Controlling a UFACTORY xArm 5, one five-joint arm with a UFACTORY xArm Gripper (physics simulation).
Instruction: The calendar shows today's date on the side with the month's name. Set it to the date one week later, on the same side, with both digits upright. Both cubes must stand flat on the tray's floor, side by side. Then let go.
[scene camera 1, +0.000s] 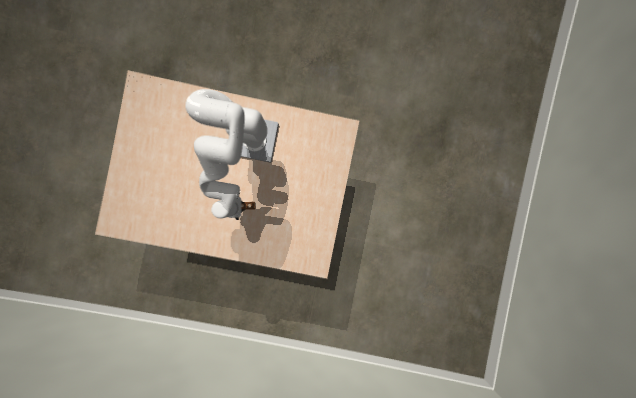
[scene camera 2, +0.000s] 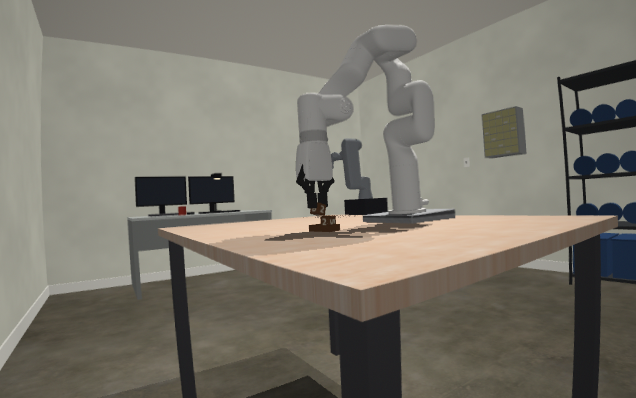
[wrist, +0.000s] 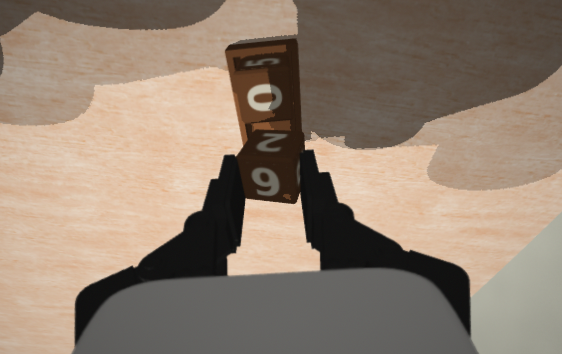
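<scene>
The brown tray (scene camera 2: 314, 228) (wrist: 297, 90) stands on the table. A brown cube (scene camera 2: 328, 220) (wrist: 257, 97) stands in it, with a white 0 on top and a 5 on its far side in the wrist view; scene camera 2 shows a 2 on one of its sides. My gripper (scene camera 2: 317, 205) (wrist: 271, 173) is shut on the other brown cube (scene camera 2: 320, 209) (wrist: 272, 162) and holds it tilted above the tray's near end in the wrist view. This cube shows a 6 or 9 towards the wrist camera and a 2 beside it. The month's name cannot be read.
The wooden table (scene camera 1: 160, 175) (scene camera 2: 450, 250) carries the robot's base plate (scene camera 1: 274, 142) (scene camera 2: 440, 215), behind the tray in scene camera 2. Dark arm shadows fall around the tray. A desk (scene camera 2: 142, 232) with monitors and a shelf rack (scene camera 2: 564, 150) stand away from the table.
</scene>
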